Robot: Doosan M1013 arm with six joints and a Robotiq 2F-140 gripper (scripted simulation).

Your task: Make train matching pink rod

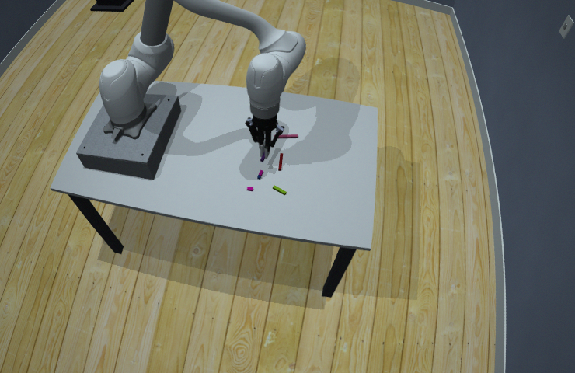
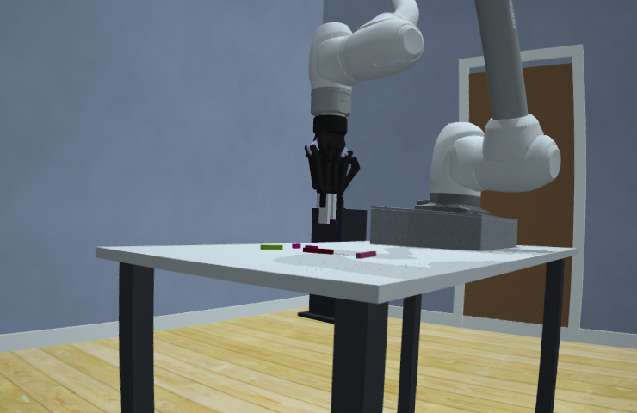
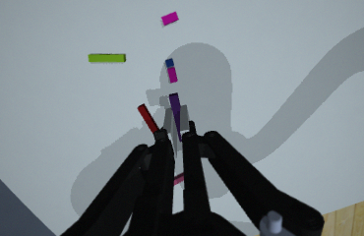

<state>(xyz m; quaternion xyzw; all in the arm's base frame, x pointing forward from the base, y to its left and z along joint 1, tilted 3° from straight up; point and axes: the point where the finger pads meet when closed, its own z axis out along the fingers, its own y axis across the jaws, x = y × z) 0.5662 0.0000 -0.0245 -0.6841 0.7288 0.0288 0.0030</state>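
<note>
The red rod is 90 mm below my hand, 50 mm ahead of it and 20 mm to the left of it. From my hand the other things lie so: blue rod: 90 mm below, 60 mm to the right; then purple rod: 30 mm below; then lime rod: 90 mm to the right, 90 mm below, 80 mm ahead.
</note>
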